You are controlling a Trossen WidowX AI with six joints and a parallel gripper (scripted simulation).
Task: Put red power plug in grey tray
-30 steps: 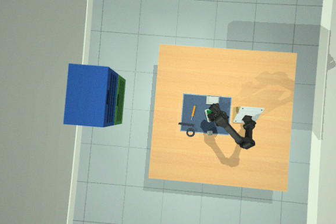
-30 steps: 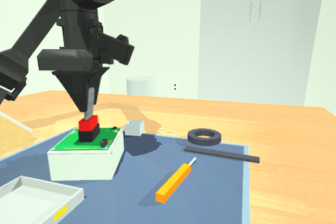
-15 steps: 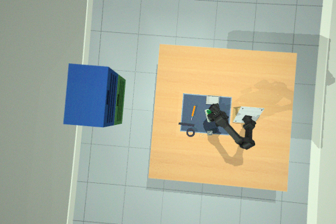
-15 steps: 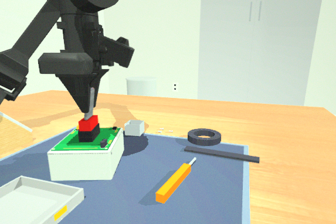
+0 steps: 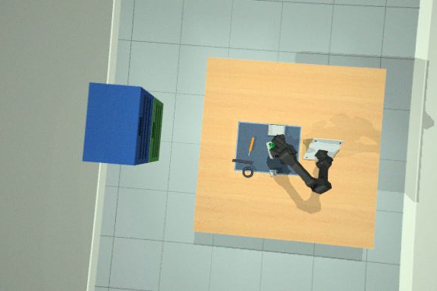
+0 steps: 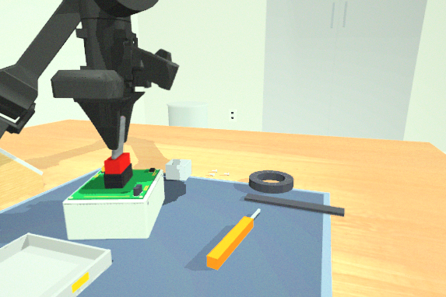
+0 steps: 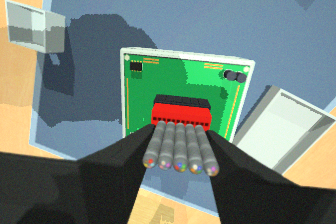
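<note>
Right now the red power plug is 20 mm below my gripper tip. The rest, counted from my gripper tip: blue mat (100 mm below, 50 mm ahead); then dark flat bar (220 mm ahead, 130 mm to the left, 100 mm below).
</note>
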